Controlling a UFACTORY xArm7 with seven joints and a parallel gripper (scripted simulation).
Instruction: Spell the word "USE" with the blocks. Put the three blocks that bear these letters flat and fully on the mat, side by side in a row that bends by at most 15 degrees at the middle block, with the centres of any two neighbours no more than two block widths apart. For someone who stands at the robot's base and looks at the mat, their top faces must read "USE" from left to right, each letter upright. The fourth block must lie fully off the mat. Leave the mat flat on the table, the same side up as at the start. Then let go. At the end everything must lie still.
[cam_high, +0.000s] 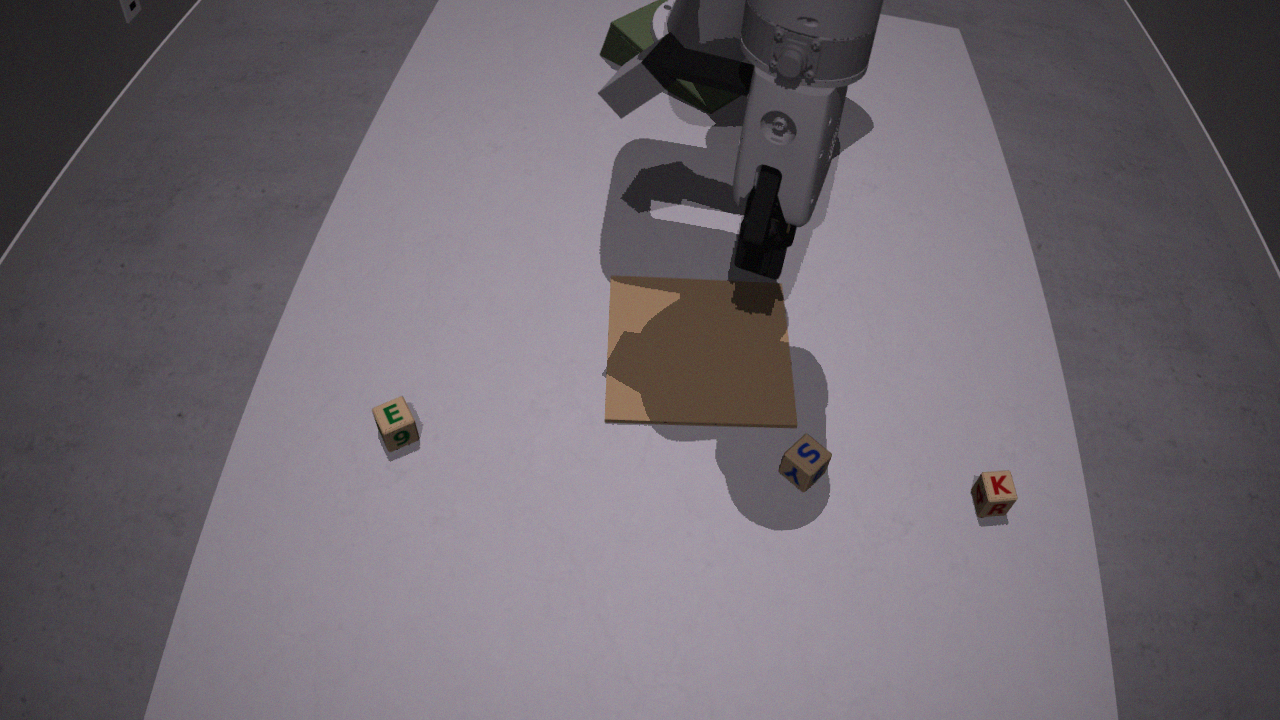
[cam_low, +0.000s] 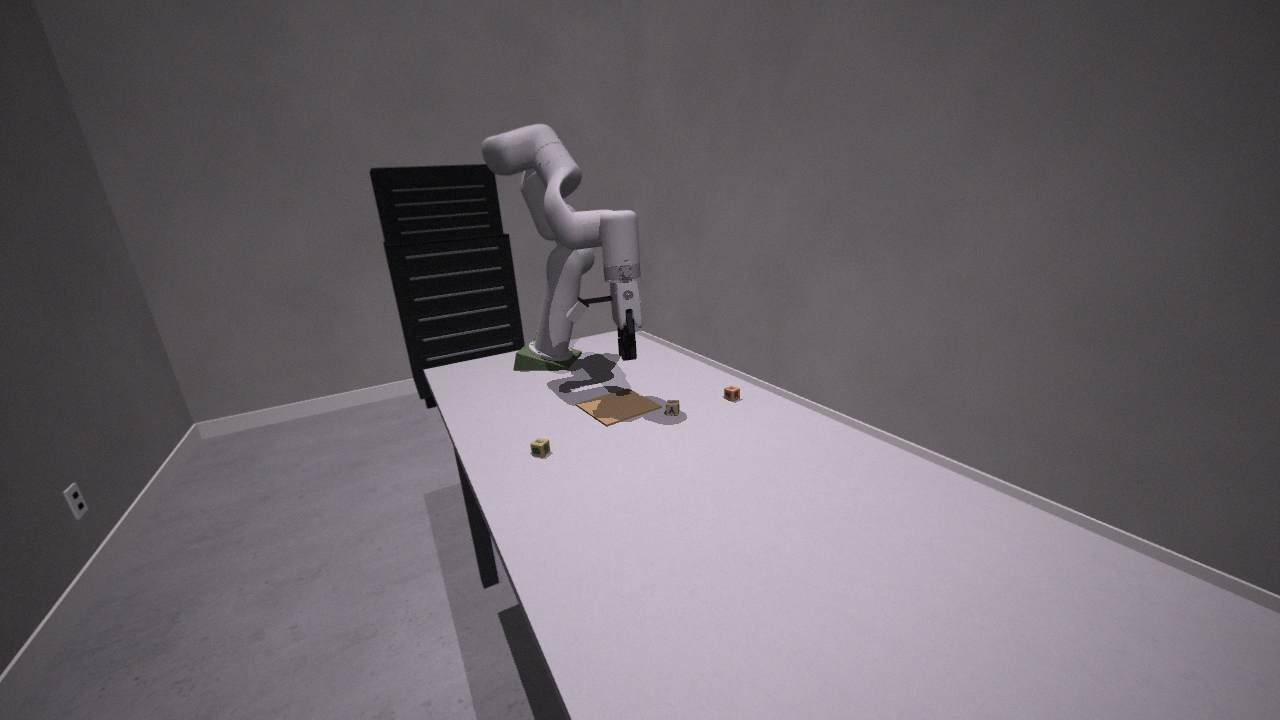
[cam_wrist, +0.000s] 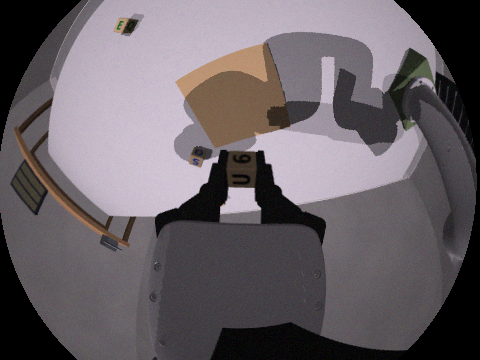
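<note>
The tan mat is 130 mm below my hand and 30 mm to the right of it. Round my hand: U block (10 mm below); K block (190 mm to the left, 130 mm ahead, 120 mm below); S block (120 mm below, 110 mm ahead, 40 mm to the left).
</note>
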